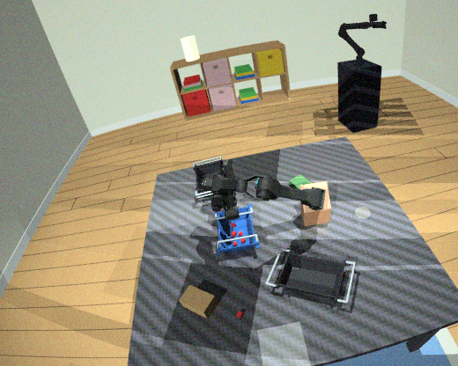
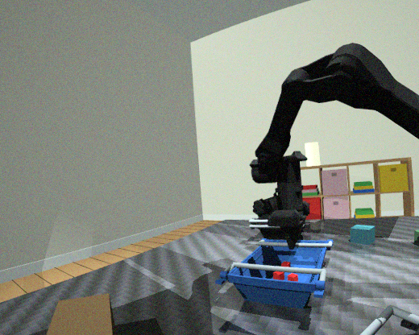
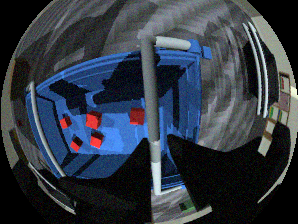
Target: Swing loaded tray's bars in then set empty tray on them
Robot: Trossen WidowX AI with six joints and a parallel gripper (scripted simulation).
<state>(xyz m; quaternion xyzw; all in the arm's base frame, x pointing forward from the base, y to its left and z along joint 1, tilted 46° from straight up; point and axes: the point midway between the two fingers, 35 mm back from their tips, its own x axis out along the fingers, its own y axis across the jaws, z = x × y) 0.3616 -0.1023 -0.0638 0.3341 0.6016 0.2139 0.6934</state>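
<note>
The dark tray lies 22 cm behind my gripper tip, 43 cm to the left of it and 1 cm below it. The rest, counted from my gripper tip: cyan cube: 20 cm behind, 21 cm to the right, 3 cm below; flat tan block: 23 cm ahead, 39 cm to the left, 2 cm below; green block: 39 cm behind, 11 cm to the right, 3 cm below.
</note>
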